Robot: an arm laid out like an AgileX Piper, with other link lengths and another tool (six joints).
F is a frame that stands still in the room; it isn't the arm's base.
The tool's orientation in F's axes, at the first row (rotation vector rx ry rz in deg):
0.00 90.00 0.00
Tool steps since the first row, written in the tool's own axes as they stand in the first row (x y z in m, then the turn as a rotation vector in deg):
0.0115 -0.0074 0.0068 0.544 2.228 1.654
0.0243 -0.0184 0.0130 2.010 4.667 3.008
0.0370 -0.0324 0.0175 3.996 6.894 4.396
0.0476 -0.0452 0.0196 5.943 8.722 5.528
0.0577 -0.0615 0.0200 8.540 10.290 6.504
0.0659 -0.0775 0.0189 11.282 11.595 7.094
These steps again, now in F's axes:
0.0068 -0.0074 -0.0115 1.654 2.228 -0.544
0.0130 -0.0184 -0.0243 3.008 4.667 -2.010
0.0175 -0.0324 -0.0370 4.396 6.894 -3.996
0.0196 -0.0452 -0.0476 5.528 8.722 -5.943
0.0200 -0.0615 -0.0577 6.504 10.290 -8.540
0.0189 -0.0775 -0.0659 7.094 11.595 -11.282

